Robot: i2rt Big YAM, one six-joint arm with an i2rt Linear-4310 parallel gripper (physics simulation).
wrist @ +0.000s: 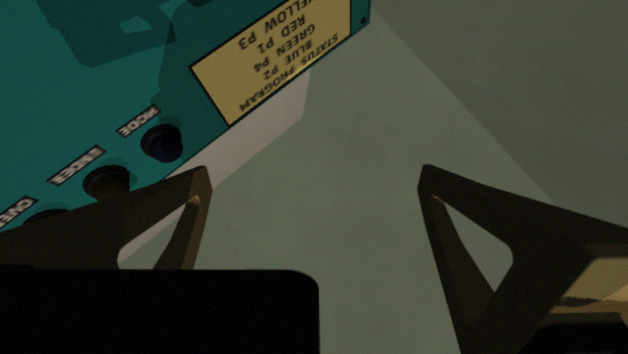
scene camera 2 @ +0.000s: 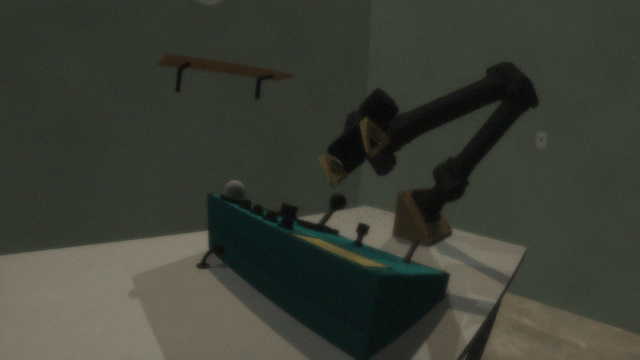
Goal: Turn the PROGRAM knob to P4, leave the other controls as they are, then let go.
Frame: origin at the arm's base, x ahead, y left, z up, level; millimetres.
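Seen in the pictures: gripper, between the fingertips: point(wrist: 314, 177) point(scene camera 2: 350, 171); arm's base, origin of its link: point(scene camera 2: 424, 207).
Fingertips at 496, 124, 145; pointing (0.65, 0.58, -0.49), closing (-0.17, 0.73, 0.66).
Offsets run from my fingertips to a thing's top centre, as dx, dy, dz. "*": to the spot under its first point.
The teal control box point(scene camera 2: 310, 280) point(wrist: 95, 100) stands on the table. In the scene view a black knob @[-45, -256, -118] point(scene camera 2: 288, 215) and a smaller black control @[-63, -17, -110] point(scene camera 2: 362, 233) stick up from its sloping top; I cannot tell which is the PROGRAM knob. No label naming that knob is readable. A yellow card @[+89, +81, -93] point(scene camera 2: 345, 251) point(wrist: 280, 62) lists BLUE P2, GREEN P4, RED P1 and YELLOW P3. My gripper point(scene camera 2: 352, 166) point(wrist: 314, 177) is open and empty, above the box and apart from it. In the wrist view its left finger partly covers the row of round buttons.
A lever with a black ball @[-109, -141, -75] point(scene camera 2: 338, 202) rises from the box below my gripper. A thin metal lever @[-83, +102, -115] point(scene camera 2: 411, 251) stands near the arm's base point(scene camera 2: 417, 220). A pale ball @[* +119, -232, -71] point(scene camera 2: 234, 189) sits at the far end. A dark blue round button @[* +87, -43, -93] point(wrist: 164, 143) is beside the MODE label @[+76, -46, -110] point(wrist: 138, 121).
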